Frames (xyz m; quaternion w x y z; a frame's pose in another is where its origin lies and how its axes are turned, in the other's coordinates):
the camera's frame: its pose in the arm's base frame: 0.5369 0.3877 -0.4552 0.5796 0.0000 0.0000 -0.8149
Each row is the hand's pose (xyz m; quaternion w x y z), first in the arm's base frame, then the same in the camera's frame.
Working: the arm's base frame: its pose in the camera's frame: 0.5424 -0.3800 0.4552 0.5796 0.0000 0.0000 0.8149

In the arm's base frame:
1: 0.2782 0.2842 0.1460 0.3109 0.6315 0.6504 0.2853
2: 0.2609 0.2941 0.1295 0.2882 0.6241 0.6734 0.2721
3: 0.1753 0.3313 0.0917 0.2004 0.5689 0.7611 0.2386
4: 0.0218 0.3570 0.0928 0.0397 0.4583 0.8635 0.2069
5: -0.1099 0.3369 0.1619 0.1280 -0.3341 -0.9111 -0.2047
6: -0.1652 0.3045 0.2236 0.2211 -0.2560 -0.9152 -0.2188
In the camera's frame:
1: 0.1827 -0.2104 0.6012 0.0523 0.1640 -0.8916 -0.4187
2: 0.1790 -0.2300 0.5847 0.0547 0.1870 -0.8989 -0.3926
3: 0.1719 -0.3231 0.5469 0.0783 0.2905 -0.9047 -0.3016
4: 0.1980 -0.4765 0.5480 0.1456 0.4380 -0.8739 -0.1523
5: 0.2602 -0.5943 0.6171 0.2410 0.5488 -0.8003 -0.0143
6: 0.3090 -0.6359 0.6788 0.3065 0.5975 -0.7391 0.0534

